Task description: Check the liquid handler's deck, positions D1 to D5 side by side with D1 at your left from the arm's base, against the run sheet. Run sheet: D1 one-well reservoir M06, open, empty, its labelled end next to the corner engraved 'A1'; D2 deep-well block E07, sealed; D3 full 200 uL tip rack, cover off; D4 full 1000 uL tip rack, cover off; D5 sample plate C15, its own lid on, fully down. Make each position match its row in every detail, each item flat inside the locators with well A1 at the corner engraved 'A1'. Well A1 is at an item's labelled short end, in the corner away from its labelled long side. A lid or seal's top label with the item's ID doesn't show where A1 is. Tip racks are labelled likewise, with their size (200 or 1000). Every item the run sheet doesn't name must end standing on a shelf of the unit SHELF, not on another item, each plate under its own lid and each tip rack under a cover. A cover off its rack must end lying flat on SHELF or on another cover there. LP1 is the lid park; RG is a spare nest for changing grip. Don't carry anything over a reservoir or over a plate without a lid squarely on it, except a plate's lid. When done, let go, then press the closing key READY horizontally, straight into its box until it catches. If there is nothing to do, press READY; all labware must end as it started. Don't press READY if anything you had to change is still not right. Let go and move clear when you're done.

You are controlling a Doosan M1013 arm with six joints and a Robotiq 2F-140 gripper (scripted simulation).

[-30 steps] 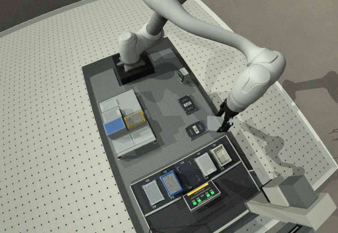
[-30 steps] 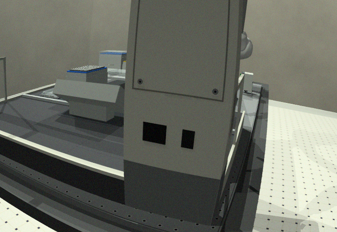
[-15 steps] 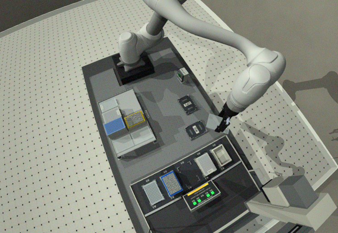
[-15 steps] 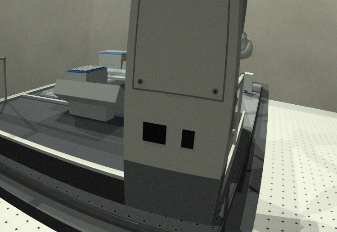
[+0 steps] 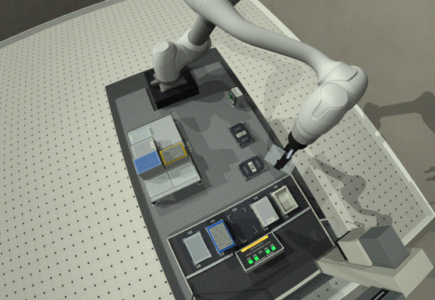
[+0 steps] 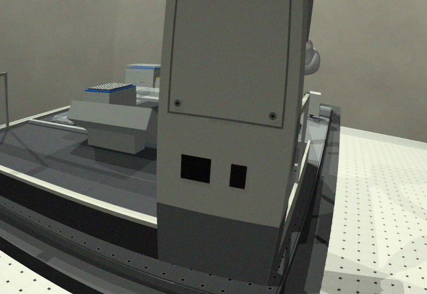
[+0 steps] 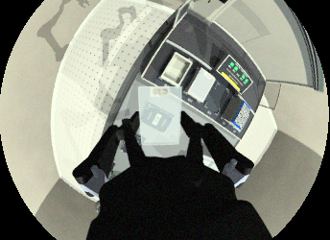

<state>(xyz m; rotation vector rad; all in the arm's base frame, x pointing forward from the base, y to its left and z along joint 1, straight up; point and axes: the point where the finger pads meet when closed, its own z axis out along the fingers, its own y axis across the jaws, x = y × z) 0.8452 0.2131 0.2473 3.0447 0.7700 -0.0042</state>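
Now: hand 2 cm above the flat lid. Round my hand: one-well reservoir 16 cm ahead, 25 cm below; sealed deep-well block 16 cm ahead, 12 cm to the right, 24 cm below; spare nest 9 cm behind, 4 cm to the right, 31 cm below.
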